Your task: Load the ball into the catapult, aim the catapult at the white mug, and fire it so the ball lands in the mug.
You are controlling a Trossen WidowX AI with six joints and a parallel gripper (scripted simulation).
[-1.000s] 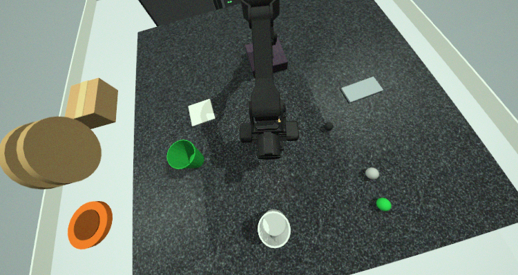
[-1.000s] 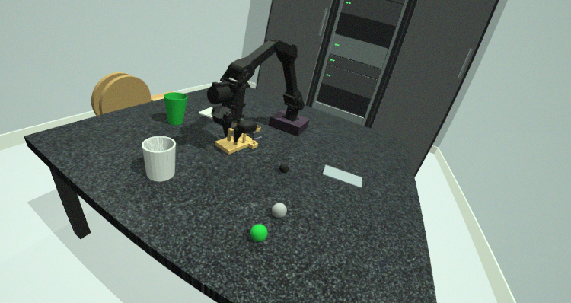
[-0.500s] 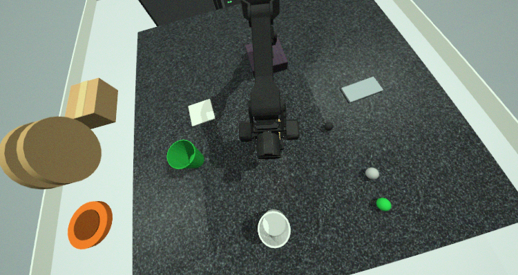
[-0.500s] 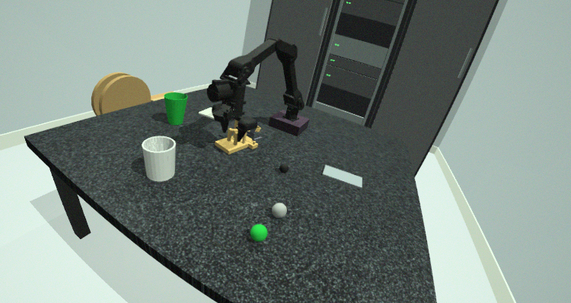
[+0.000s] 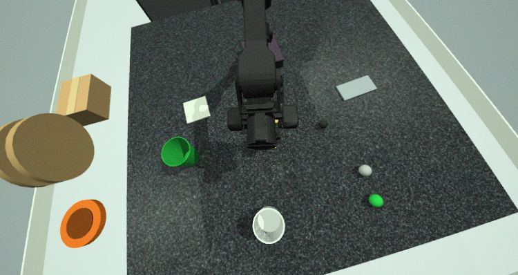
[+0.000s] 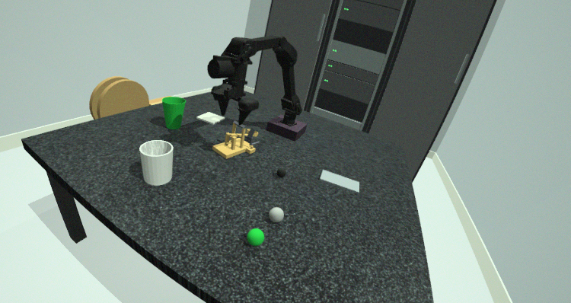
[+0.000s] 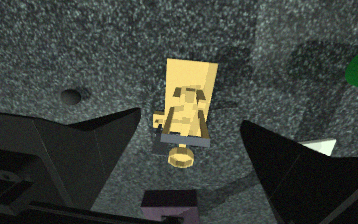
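The black ball is 40 mm behind my gripper tip, 230 mm to the left of it and 120 mm below it. From my gripper tip the other things lie so: white tile (150 mm behind, 280 mm to the right, 130 mm below); white mug (280 mm ahead, 10 mm to the right, 100 mm below); green cup (50 mm ahead, 290 mm to the right, 100 mm below).
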